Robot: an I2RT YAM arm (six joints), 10 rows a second.
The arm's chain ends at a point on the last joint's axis. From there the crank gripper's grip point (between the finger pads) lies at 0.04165 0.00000 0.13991 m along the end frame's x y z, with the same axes.
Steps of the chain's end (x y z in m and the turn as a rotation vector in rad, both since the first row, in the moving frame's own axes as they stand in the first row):
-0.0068, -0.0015, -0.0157, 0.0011, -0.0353, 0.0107
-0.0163, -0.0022, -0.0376, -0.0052, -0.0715, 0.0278
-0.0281, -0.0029, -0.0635, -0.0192, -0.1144, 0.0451
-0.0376, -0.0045, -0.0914, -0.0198, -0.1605, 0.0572
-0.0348, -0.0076, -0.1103, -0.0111, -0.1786, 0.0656
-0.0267, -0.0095, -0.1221, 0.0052, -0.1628, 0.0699
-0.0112, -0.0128, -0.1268, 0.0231, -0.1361, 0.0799
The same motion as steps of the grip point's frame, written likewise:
-0.0118, -0.0012, -0.0143, 0.0011, -0.0353, 0.0107
-0.0264, -0.0004, -0.0350, -0.0052, -0.0715, 0.0278
-0.0444, 0.0013, -0.0597, -0.0192, -0.1144, 0.0451
-0.0606, 0.0001, -0.0866, -0.0198, -0.1605, 0.0572
-0.0604, -0.0041, -0.1052, -0.0111, -0.1786, 0.0656
-0.0500, -0.0081, -0.1172, 0.0052, -0.1628, 0.0699
-0.0305, -0.0135, -0.1224, 0.0231, -0.1361, 0.0799

